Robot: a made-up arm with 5 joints.
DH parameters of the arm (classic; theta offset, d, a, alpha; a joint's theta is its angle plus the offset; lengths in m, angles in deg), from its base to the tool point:
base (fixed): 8.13 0 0.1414 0
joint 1: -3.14 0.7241 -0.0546 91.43
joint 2: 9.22 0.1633 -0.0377 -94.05
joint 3: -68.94 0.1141 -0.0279 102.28
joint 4: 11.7 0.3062 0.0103 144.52
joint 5: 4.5 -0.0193 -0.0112 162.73
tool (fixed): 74.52 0.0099 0 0
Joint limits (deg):
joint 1: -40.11..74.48
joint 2: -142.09..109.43
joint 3: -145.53..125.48
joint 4: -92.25..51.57
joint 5: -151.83..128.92
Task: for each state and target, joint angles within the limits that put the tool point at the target. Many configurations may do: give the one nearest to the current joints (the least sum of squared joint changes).
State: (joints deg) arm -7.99 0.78 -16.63 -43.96 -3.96
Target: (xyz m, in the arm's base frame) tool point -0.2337 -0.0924 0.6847
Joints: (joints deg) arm 8.15 6.11 -42.18 -43.83 -3.68
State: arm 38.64 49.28 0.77 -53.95 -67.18
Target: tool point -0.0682 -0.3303 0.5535
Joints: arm 34.52 25.06 -20.77 -53.57 -66.14
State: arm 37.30 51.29 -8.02 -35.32 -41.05
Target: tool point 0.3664 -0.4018 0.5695
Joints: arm 66.64 31.61 18.93 -36.37 -40.27
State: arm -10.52 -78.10 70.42 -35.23 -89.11
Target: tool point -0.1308 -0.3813 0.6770
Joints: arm -40.03 -116.98 81.32 -28.34 -90.65
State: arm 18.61 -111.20 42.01 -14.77 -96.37
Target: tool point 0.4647 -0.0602 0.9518
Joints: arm 29.86 -140.00 -2.47 -14.07 -94.59
